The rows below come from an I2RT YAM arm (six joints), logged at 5 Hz.
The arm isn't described. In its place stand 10 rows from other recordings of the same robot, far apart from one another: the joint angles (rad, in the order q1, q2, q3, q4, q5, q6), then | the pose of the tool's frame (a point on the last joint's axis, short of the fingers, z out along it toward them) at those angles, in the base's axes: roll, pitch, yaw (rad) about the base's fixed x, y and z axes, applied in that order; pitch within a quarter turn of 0, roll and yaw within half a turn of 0; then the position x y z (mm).
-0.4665 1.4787 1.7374 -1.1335 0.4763 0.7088 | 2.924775 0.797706 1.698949 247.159 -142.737 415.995
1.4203 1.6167 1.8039 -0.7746 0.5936 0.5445 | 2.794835 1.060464 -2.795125 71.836 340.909 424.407
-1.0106 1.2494 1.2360 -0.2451 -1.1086 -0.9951 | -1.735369 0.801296 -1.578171 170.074 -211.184 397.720
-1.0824 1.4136 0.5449 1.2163 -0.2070 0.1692 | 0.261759 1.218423 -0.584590 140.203 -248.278 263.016
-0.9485 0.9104 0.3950 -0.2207 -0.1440 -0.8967 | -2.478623 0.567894 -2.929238 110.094 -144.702 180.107
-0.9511 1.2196 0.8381 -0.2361 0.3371 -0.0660 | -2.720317 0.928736 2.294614 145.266 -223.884 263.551
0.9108 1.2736 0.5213 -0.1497 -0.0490 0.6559 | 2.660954 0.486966 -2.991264 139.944 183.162 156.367
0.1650 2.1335 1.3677 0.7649 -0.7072 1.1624 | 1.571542 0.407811 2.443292 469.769 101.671 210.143
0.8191 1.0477 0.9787 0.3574 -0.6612 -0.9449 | -1.320837 0.433539 0.036884 144.197 186.273 414.202
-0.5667 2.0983 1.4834 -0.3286 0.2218 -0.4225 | -2.669645 0.480604 3.042890 376.671 -248.966 161.263
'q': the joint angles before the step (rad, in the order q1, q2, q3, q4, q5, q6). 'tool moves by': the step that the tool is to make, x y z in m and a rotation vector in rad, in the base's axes. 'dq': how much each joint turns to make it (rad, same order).
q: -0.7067, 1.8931, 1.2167, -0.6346, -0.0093, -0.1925
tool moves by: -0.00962, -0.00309, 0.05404, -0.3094, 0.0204, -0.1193
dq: 0.0031, -0.1458, 0.0092, 0.0275, 0.2754, 0.0294
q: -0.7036, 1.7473, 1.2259, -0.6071, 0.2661, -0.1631
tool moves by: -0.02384, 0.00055, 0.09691, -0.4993, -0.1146, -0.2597
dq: -0.0077, -0.2227, 0.0290, 0.1564, 0.3925, 0.0195
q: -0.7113, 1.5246, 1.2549, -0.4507, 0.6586, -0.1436
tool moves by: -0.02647, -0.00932, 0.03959, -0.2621, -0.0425, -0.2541
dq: -0.0553, -0.0740, 0.0004, 0.1571, 0.2572, -0.0317
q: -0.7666, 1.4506, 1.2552, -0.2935, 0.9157, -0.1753
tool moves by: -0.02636, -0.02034, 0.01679, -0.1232, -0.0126, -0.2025
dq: -0.0942, -0.0077, 0.0081, 0.1190, 0.1297, -0.0438
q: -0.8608, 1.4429, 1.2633, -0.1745, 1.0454, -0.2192
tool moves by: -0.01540, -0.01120, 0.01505, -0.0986, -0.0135, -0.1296
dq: -0.0542, -0.0004, 0.0083, 0.1308, 0.0870, -0.0614
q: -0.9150, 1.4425, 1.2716, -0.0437, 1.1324, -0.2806
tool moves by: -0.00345, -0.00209, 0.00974, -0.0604, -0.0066, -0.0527
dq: -0.0103, -0.0003, 0.0004, 0.1061, 0.0469, -0.0598
